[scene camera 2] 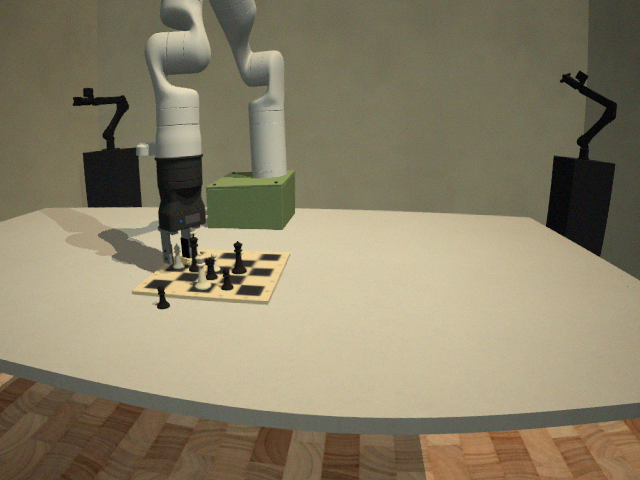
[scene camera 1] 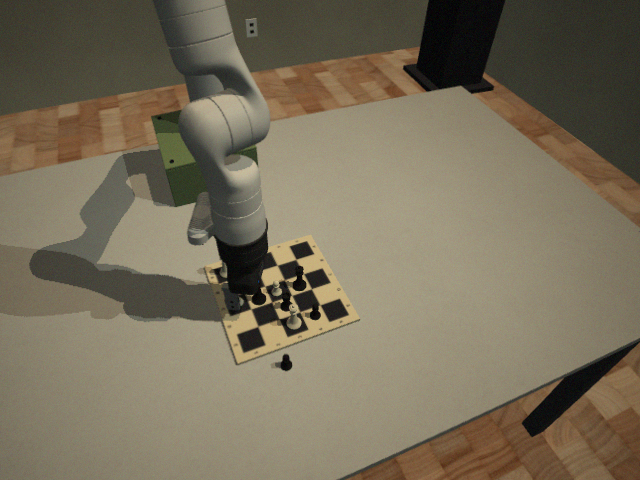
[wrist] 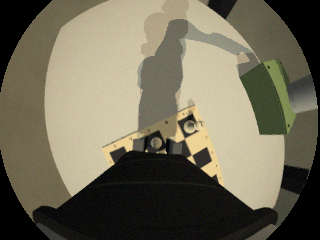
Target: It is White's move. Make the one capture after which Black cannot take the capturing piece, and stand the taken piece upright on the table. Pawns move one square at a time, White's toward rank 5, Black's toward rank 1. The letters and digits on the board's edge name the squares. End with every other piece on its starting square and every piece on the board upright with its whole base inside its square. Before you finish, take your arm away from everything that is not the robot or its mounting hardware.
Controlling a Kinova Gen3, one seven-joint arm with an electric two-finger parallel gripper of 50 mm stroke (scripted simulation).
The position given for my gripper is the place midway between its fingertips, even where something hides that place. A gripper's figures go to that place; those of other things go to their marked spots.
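My gripper [scene camera 2: 178, 260] is 69 cm from the lens; a chessboard [scene camera 2: 264, 269] is 65 cm from the lens.
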